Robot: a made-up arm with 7 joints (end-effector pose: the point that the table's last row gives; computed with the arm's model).
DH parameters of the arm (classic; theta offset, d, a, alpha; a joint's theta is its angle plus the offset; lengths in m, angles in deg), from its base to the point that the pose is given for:
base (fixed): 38.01 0 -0.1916 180
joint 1: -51.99 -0.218 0.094 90
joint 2: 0 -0.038 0.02 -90
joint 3: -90 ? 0.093 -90
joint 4: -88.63 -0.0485 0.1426 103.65
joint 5: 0 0.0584 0.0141 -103.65
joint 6: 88.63 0.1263 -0.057 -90
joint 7: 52.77 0 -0.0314 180
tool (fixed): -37.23 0.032 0 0
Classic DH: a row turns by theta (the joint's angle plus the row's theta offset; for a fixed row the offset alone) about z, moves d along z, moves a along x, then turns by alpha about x.
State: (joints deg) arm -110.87 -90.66 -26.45 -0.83 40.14 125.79 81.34
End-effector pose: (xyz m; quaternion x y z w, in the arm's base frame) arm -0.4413 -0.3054 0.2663 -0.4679 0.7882 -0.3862 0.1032
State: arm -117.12 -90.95 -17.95 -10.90 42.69 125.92 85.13
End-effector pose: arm -0.4203 -0.3161 0.2823 -0.4915 0.7469 -0.4475 0.0197
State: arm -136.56 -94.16 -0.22 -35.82 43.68 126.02 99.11
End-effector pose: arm -0.3571 -0.3484 0.3118 0.5189 -0.6217 0.5738 0.1224
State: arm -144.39 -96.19 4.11 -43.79 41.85 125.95 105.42
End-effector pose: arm -0.3314 -0.3588 0.3205 0.5280 -0.5727 0.6097 0.1468
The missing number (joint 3, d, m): 0.169
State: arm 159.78 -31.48 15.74 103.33 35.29 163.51 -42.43
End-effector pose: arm 0.0398 -0.3174 0.1892 -0.7676 -0.0289 0.5507 0.3267
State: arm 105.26 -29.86 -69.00 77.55 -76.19 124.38 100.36
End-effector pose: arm -0.2208 -0.0383 -0.1263 -0.1142 -0.2634 -0.9465 0.1473
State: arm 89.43 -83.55 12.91 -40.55 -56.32 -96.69 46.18
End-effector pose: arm 0.2664 -0.2844 0.2335 -0.0656 -0.7438 0.5860 0.3148
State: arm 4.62 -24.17 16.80 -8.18 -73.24 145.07 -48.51
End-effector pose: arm -0.2197 0.1706 -0.1667 -0.3488 -0.2055 -0.3471 0.8460
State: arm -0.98 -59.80 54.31 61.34 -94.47 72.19 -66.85
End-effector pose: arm -0.4397 0.3054 0.2281 0.4249 -0.1362 0.0680 0.8924
